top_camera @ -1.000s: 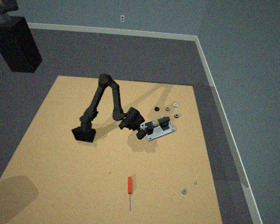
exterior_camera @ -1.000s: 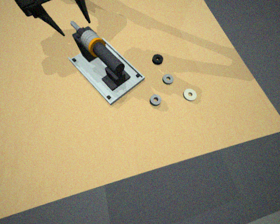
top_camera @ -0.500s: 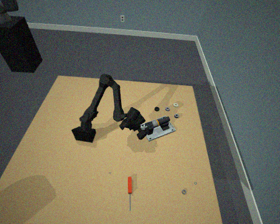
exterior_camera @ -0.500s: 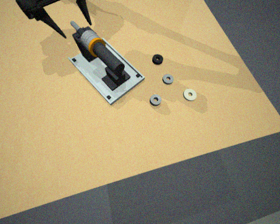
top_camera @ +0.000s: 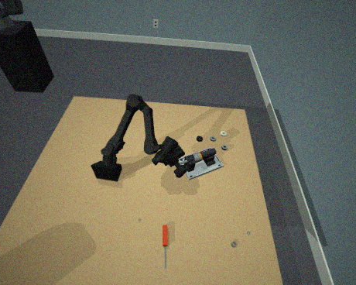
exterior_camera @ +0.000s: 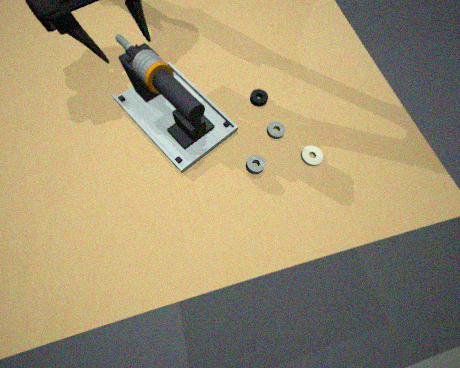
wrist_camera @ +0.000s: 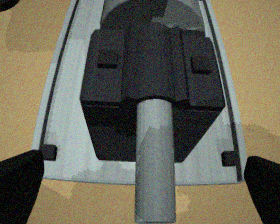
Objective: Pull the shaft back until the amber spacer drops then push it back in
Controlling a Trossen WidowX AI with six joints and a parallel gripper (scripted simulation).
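Now: gripper tip 50 mm short of the grey shaft, 30 mm to the right of it and 10 mm below it. From my gripper tip the other things lie so: amber spacer: 90 mm ahead, 40 mm to the left, 10 mm above.
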